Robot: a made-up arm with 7 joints.
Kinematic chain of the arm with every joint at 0, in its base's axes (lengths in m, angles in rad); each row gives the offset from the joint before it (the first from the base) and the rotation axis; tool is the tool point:
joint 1: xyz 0 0 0.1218 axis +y
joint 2: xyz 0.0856 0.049 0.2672 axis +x
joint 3: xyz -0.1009 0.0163 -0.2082 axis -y
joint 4: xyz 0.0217 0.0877 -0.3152 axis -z
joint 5: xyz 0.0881 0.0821 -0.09 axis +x
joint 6: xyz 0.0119 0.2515 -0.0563 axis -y
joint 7: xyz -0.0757 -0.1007 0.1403 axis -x
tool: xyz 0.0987 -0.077 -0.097
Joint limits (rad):
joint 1: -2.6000..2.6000
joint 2: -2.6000..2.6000
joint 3: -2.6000..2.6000
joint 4: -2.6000..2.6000
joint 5: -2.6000..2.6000
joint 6: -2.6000..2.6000
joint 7: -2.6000..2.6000
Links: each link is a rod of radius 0.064 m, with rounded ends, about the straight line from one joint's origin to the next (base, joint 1, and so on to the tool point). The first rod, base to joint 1, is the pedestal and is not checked.
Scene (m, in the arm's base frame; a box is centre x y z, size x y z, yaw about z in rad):
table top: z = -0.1
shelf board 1: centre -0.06 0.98 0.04 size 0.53 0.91 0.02 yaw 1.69
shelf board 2: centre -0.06 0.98 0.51 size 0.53 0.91 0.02 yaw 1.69
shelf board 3: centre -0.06 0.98 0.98 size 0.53 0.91 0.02 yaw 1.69
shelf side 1: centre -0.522 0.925 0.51 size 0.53 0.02 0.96 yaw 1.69
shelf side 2: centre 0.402 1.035 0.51 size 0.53 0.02 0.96 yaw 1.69
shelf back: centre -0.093 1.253 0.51 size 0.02 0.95 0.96 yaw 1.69
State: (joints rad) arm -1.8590 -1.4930 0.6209 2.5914 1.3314 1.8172 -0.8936
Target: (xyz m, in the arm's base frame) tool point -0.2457 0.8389 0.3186
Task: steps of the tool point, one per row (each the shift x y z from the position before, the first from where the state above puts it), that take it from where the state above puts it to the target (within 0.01 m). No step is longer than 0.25 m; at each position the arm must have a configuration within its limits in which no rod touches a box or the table.
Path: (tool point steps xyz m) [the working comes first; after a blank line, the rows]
Joints at the target: -1.9735 1.1179 -0.1000 1.1701 -0.0121 2.3030 -2.0023
Straight joint move there: touches shelf board 2.

1: 0.0930 0.0110 0.0307
2: 0.0856 0.0399 0.0457
3: 0.0717 0.0714 0.0552
4: 0.0503 0.1049 0.0559
5: 0.0198 0.1373 0.0440
6: -0.0190 0.1622 0.0163
7: -0.0624 0.1711 -0.0286
8: -0.1028 0.1553 -0.0867
9: -0.0209 0.1069 0.0261
10: -0.0111 0.1112 0.0004
11: -0.0065 0.1033 -0.0265

